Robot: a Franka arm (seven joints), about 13 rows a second.
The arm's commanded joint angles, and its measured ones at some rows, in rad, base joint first. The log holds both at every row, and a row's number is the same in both.
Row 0, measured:
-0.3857, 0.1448, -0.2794, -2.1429, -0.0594, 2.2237, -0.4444
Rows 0 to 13, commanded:
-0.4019, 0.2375, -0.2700, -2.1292, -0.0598, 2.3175, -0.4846
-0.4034, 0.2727, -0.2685, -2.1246, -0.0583, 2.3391, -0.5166
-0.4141, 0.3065, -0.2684, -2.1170, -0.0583, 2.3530, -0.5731
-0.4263, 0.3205, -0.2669, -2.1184, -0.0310, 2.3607, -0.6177
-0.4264, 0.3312, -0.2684, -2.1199, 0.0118, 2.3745, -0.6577
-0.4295, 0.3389, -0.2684, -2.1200, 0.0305, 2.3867, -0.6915
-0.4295, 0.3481, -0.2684, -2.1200, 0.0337, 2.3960, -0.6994
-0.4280, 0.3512, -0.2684, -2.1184, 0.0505, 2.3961, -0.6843
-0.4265, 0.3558, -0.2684, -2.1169, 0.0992, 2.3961, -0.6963
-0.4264, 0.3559, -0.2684, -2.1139, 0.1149, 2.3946, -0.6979
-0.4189, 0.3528, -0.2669, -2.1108, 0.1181, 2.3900, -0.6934
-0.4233, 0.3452, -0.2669, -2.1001, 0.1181, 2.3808, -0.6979
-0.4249, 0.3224, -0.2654, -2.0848, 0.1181, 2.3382, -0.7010
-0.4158, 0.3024, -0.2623, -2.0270, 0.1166, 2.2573, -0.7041
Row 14, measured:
-0.4145, 0.3419, -0.2718, -2.1015, 0.0961, 2.3677, -0.6773
